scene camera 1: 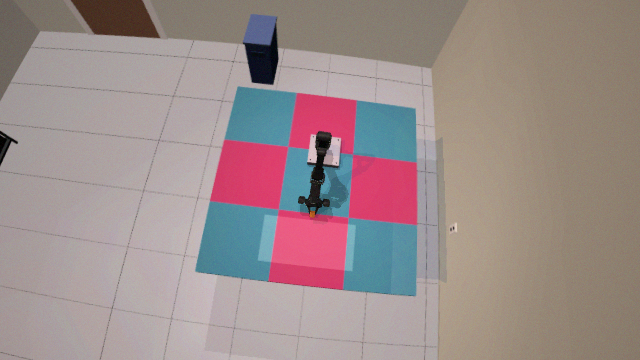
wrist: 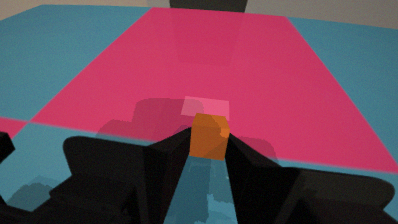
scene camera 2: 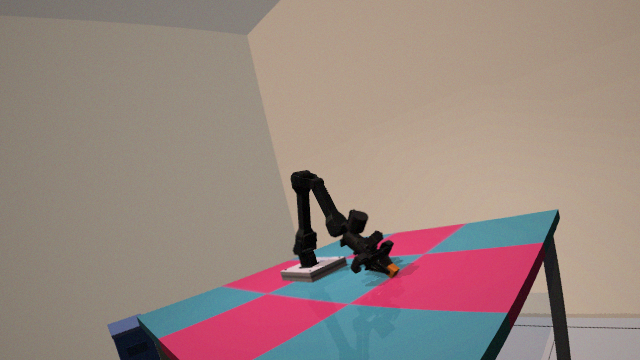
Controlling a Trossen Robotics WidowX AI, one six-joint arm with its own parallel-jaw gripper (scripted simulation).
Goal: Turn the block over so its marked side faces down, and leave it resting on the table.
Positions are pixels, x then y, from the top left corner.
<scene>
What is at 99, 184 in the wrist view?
The gripper.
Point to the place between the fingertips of the gripper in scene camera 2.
392, 271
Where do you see a block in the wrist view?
At 209, 134
</scene>
